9 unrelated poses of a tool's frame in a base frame.
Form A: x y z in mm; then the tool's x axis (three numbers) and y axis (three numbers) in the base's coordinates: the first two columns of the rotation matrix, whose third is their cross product.
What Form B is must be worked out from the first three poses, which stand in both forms.
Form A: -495, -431, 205, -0.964, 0.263, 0.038, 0.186, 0.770, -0.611
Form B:
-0.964, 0.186, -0.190, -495
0.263, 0.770, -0.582, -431
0.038, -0.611, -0.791, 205
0, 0, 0, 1

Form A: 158, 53, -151, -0.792, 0.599, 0.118, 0.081, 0.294, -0.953
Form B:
-0.792, 0.081, -0.606, 158
0.599, 0.294, -0.745, 53
0.118, -0.953, -0.281, -151
0, 0, 0, 1

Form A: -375, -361, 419, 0.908, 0.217, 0.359, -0.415, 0.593, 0.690
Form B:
0.908, -0.415, -0.063, -375
0.217, 0.593, -0.776, -361
0.359, 0.690, 0.628, 419
0, 0, 0, 1

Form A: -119, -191, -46, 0.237, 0.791, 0.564, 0.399, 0.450, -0.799
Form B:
0.237, 0.399, -0.886, -119
0.791, 0.450, 0.414, -191
0.564, -0.799, -0.209, -46
0, 0, 0, 1

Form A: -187, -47, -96, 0.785, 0.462, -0.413, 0.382, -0.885, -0.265
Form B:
0.785, 0.382, -0.488, -187
0.462, -0.885, 0.050, -47
-0.413, -0.265, -0.871, -96
0, 0, 0, 1

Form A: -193, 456, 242, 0.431, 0.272, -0.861, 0.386, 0.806, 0.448
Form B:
0.431, 0.386, 0.816, -193
0.272, 0.806, -0.525, 456
-0.861, 0.448, 0.242, 242
0, 0, 0, 1

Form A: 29, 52, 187, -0.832, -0.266, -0.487, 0.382, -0.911, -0.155
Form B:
-0.832, 0.382, -0.402, 29
-0.266, -0.911, -0.315, 52
-0.487, -0.155, 0.860, 187
0, 0, 0, 1

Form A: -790, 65, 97, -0.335, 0.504, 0.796, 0.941, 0.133, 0.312
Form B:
-0.335, 0.941, 0.051, -790
0.504, 0.133, 0.854, 65
0.796, 0.312, -0.519, 97
0, 0, 0, 1

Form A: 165, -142, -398, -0.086, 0.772, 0.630, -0.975, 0.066, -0.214
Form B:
-0.086, -0.975, -0.207, 165
0.772, 0.066, -0.633, -142
0.630, -0.214, 0.747, -398
0, 0, 0, 1

